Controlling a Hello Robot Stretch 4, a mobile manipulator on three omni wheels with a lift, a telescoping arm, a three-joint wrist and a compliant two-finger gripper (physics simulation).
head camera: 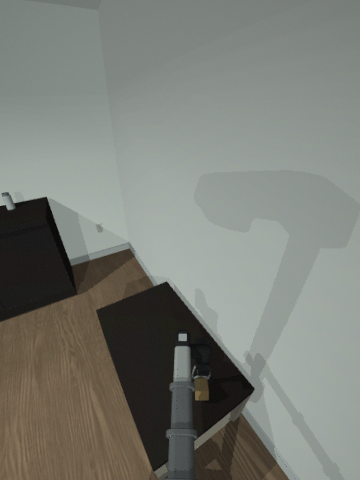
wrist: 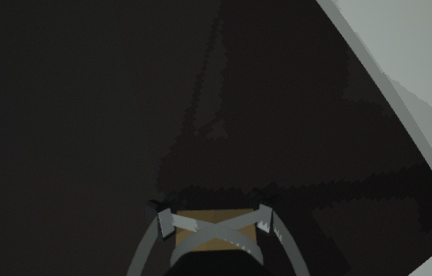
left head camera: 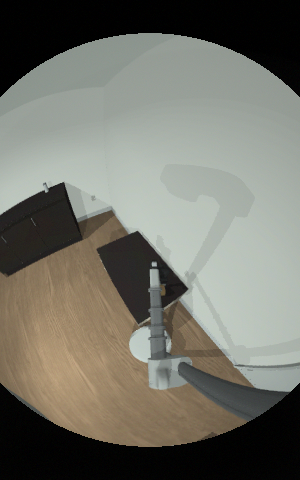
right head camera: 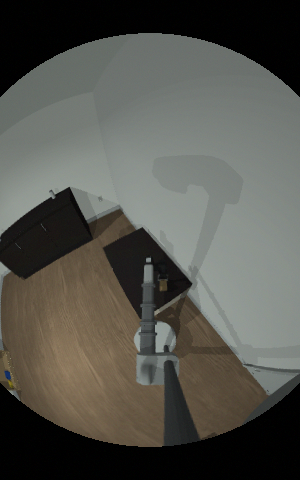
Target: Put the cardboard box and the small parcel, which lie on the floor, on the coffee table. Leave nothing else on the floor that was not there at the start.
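Pixels of known places: gripper, fingertip midpoint: (wrist: 215, 205); robot's base, origin of the base link: (left head camera: 149, 342) (right head camera: 155, 338).
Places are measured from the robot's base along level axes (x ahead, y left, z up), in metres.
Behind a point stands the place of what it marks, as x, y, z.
Observation:
The small parcel (head camera: 201, 391) @(0.454, -0.086, 0.506) (left head camera: 163, 290) @(0.458, -0.107, 0.503) (right head camera: 163, 286) @(0.453, -0.093, 0.503) (wrist: 216, 244) @(0.511, -0.089, 0.479), a little tan-brown block, is between the fingers of my gripper (head camera: 201, 378) @(0.529, -0.090, 0.423) (right head camera: 163, 278) @(0.529, -0.090, 0.423) (wrist: 215, 205) @(0.529, -0.090, 0.423). The gripper is shut on it, over the near right part of the coffee table (head camera: 130, 350) @(0.684, 0.293, 0.422) (left head camera: 120, 265) @(0.747, 0.282, 0.422) (right head camera: 125, 260) @(0.769, 0.278, 0.422) (wrist: 75, 100) @(0.634, 0.046, 0.422). The parcel's shadow falls close beside it on the dark top. Whether its underside touches the table is hidden. I cannot make out the cardboard box for certain in these views.
The wall (head camera: 165, 150) @(1.332, 0.104, 1.362) runs along the table's far right side. A dark cabinet (head camera: 32, 260) @(1.333, 1.262, 0.543) (left head camera: 45, 230) @(1.201, 1.475, 0.476) (right head camera: 50, 235) @(1.153, 1.553, 0.506) with a small white can (head camera: 8, 201) @(1.618, 1.521, 0.962) stands at the left. A brown object with blue and yellow parts (right head camera: 7, 372) shows at the lower left edge.

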